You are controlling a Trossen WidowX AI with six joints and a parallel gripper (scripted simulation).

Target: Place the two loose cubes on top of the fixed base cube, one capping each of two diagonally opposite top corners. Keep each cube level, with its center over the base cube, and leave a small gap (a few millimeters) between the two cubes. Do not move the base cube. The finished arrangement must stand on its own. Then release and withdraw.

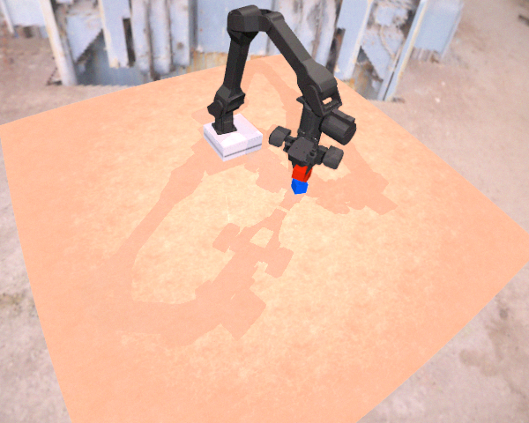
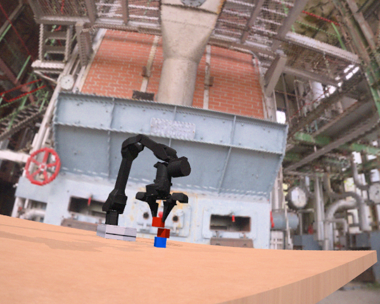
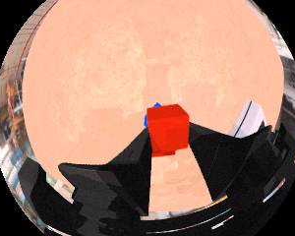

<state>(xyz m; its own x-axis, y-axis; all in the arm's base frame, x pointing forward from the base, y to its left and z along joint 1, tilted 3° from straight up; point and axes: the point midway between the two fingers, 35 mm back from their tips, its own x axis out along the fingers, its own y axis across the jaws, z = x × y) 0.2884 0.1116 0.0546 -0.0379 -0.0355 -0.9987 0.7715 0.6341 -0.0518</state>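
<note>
Right now my gripper tip is 70 mm above the blue cube, 20 mm to the right of it and 10 mm past it.
</note>
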